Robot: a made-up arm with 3 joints.
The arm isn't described. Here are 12 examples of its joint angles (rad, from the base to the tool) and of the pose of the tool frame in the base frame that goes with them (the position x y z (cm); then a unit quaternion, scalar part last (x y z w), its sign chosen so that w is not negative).
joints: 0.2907 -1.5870 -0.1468
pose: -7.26 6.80 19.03 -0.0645 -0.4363 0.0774 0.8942
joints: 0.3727 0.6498 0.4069
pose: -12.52 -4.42 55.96 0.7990 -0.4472 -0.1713 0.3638
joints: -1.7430 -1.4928 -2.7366
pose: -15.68 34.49 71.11 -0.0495 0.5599 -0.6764 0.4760
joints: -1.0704 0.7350 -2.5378
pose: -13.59 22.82 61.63 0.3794 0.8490 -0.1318 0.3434
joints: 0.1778 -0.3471 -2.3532
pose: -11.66 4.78 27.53 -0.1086 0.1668 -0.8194 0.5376
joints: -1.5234 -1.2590 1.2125
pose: -20.53 30.75 83.43 0.7507 -0.6336 0.1087 0.1525
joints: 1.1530 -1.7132 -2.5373
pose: -13.59 -36.08 45.39 -0.5106 -0.6830 -0.5211 0.0361
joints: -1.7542 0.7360 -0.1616
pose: -7.14 5.83 62.68 -0.7699 -0.1939 0.3989 0.4589
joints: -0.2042 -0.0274 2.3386
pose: -24.42 15.80 43.75 -0.4979 0.6983 -0.4885 0.1607
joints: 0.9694 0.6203 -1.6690
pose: -5.71 -12.43 41.81 0.1679 0.0455 -0.7118 0.6805
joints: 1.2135 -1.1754 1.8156
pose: -24.14 -25.71 32.29 0.1806 0.1272 0.7603 0.6109
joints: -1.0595 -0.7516 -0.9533
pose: -3.55 30.39 63.59 0.6035 0.0183 -0.5536 0.5736
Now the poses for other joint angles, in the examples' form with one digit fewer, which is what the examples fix.
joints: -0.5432 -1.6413 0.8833
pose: -17.5 36.9 39.4 0.455 -0.445 0.354 0.685
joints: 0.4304 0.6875 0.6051
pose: -14.6 -5.6 56.4 0.796 -0.502 -0.099 0.323
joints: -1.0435 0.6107 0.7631
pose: -16.3 3.3 59.2 -0.787 0.386 0.382 0.293
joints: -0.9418 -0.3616 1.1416
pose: -19.9 20.9 68.8 0.778 -0.627 -0.014 0.051
